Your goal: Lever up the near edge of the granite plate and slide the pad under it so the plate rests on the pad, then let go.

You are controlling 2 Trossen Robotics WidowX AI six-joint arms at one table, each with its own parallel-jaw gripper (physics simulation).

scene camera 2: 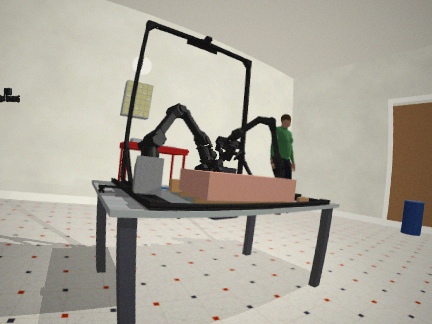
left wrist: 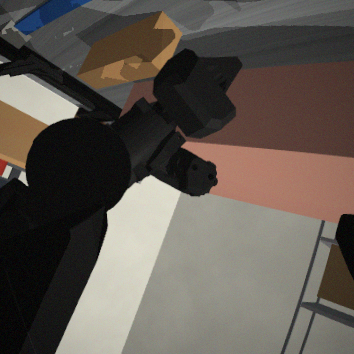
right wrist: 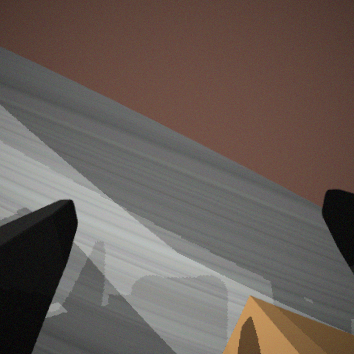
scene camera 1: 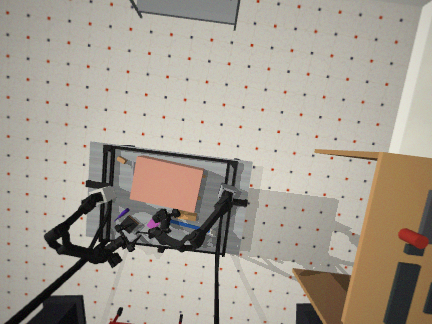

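Seen in the pictures: left gripper, fingertip midpoint: (scene camera 2: 226,156) (left wrist: 222,220) (scene camera 1: 137,228); right gripper, fingertip midpoint: (left wrist: 215,78) (right wrist: 201,206) (scene camera 1: 168,207); left arm's base at its link origin: (scene camera 1: 97,197); right arm's base at its link origin: (scene camera 2: 148,162) (scene camera 1: 227,194).
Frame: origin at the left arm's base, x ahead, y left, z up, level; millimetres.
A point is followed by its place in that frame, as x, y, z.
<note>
The granite plate (scene camera 1: 166,183) {492, -32, 5} (scene camera 2: 247,189) {606, 67, -49} (left wrist: 281,175) {423, -92, 5} (right wrist: 211,70) {426, -183, -27} is a thick salmon-pink slab lying flat on the grey table (scene camera 1: 243,180) {1019, -182, -116} (scene camera 2: 150,210) {1010, -28, -116}. A tan block (scene camera 1: 188,216) {555, -321, -53} (left wrist: 130,53) {465, -310, -58} (right wrist: 281,330) {461, -266, -75} lies by its near edge, with a flat blue bar (scene camera 1: 189,225) {525, -414, -110} (left wrist: 46,12) {562, -444, -109} just beyond it. My right gripper (scene camera 1: 168,213) {428, -215, -63} (scene camera 2: 211,164) (right wrist: 201,206) {428, -215, -63} is open and empty, low over the table and facing the plate's near side. My left gripper (scene camera 1: 128,234) (scene camera 2: 229,149) {257, -255, 98} is open and empty, hanging behind the right one; its view is mostly filled by the right arm.
A purple-handled tool (scene camera 1: 121,213) {61, -177, -89}, a black box (scene camera 1: 129,222) {94, -263, -93} and a magenta piece (scene camera 1: 152,223) {254, -322, -107} lie near the grippers. A small tan block (scene camera 1: 121,159) {194, 213, -87} (scene camera 2: 303,199) {203, 215, -96} sits at the far corner. A black gantry frame (scene camera 2: 247,96) {-118, -345, 606} rings the table. A person in green (scene camera 2: 283,146) stands behind.
</note>
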